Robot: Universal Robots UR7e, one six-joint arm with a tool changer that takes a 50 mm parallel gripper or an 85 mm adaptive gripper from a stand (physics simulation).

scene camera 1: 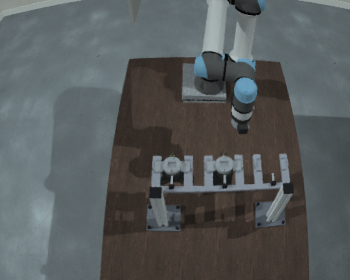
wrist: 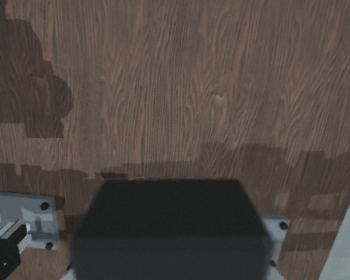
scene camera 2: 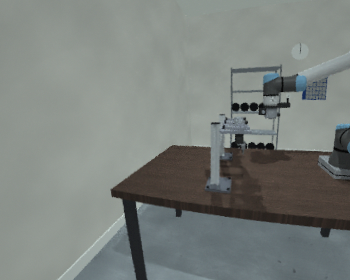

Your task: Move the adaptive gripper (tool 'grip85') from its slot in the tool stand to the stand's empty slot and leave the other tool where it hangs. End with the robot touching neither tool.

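Observation:
The tool stand has three forked slots. In scene camera 1, one tool hangs in the left slot and another tool in the middle slot. Their round coupling plates face up; I cannot tell which is the adaptive gripper. The right slot is empty. The dark lower part of a hanging tool shows in scene camera 2; its fingers are too small to read. The arm's wrist end carries no gripper and hangs above and on the robot's side of the stand, apart from both tools.
The stand's feet are bolted to the wooden table. A foot plate and a black-capped post show at lower left in the wrist view. A dark block covers its lower middle. A shelf rack stands behind.

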